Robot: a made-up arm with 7 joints. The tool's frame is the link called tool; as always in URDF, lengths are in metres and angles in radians. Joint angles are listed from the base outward. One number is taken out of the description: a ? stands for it. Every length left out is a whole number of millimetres.
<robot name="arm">
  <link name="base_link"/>
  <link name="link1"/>
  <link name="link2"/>
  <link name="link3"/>
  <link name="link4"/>
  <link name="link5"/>
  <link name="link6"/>
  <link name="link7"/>
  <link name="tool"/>
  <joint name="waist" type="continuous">
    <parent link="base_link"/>
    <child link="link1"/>
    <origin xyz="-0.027 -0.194 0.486"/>
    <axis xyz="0 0 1"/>
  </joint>
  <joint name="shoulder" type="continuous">
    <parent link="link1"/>
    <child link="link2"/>
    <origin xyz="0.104 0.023 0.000" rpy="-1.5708 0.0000 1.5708"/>
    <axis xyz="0 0 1"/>
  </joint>
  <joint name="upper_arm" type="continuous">
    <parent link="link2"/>
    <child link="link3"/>
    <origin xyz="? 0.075 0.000" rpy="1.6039 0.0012 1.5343"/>
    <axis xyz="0 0 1"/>
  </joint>
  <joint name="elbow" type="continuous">
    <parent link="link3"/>
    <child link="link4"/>
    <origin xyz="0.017 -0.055 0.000" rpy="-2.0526 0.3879 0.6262"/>
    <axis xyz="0 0 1"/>
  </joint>
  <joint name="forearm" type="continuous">
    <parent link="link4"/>
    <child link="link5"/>
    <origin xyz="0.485 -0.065 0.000" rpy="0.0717 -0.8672 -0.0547"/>
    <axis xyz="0 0 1"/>
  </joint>
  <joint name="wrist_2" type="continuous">
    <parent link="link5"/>
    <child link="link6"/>
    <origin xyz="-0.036 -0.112 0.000" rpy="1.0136 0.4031 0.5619"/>
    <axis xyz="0 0 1"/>
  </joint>
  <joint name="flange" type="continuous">
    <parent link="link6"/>
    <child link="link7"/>
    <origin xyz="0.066 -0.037 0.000" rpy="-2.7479 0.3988 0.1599"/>
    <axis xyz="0 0 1"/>
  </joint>
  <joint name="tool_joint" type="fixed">
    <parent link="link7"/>
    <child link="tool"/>
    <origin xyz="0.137 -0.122 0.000" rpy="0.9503 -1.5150 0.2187"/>
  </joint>
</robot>
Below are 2 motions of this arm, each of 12 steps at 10 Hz.
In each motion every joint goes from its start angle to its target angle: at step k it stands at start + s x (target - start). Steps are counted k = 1, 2, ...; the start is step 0. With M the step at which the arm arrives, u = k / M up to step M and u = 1 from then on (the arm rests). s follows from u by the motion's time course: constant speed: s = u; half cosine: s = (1 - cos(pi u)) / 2; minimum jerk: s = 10 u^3 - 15 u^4 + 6 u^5.
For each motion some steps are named. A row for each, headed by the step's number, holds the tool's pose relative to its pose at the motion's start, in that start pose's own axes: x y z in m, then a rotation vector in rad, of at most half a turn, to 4 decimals.
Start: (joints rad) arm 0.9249 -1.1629 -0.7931 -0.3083 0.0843 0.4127 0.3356
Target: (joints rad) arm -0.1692 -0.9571 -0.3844 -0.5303 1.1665 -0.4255 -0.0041
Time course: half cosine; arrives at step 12
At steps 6, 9, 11, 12:
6: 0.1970 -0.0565 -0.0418 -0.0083 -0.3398 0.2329
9: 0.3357 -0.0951 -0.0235 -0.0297 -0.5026 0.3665
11: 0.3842 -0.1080 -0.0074 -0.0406 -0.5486 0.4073
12: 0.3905 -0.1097 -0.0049 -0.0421 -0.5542 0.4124

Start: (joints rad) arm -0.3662 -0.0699 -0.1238 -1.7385 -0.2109 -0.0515 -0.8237
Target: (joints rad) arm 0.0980 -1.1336 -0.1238 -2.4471 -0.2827 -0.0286 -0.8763
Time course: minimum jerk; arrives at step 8
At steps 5, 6, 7, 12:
5: -0.1716 -0.1108 0.4264 -0.2018 1.1631 0.2682
6: -0.1252 -0.0998 0.5306 -0.2845 1.4546 0.2632
7: -0.0908 -0.0858 0.5758 -0.3295 1.6039 0.2494
12: -0.0838 -0.0827 0.5833 -0.3379 1.6313 0.2460

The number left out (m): 0.054
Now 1 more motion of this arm.
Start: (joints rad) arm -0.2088 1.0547 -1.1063 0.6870 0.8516 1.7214 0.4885
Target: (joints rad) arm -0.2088 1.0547 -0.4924 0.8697 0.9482 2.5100 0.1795
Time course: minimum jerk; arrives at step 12
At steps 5, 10, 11, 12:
5: -0.0284 0.0352 0.1019 -0.3434 -0.1066 0.1660
10: -0.1566 0.1355 0.2264 -0.9995 -0.3867 0.2649
11: -0.1650 0.1410 0.2295 -1.0324 -0.4016 0.2623
12: -0.1664 0.1419 0.2300 -1.0379 -0.4041 0.2618

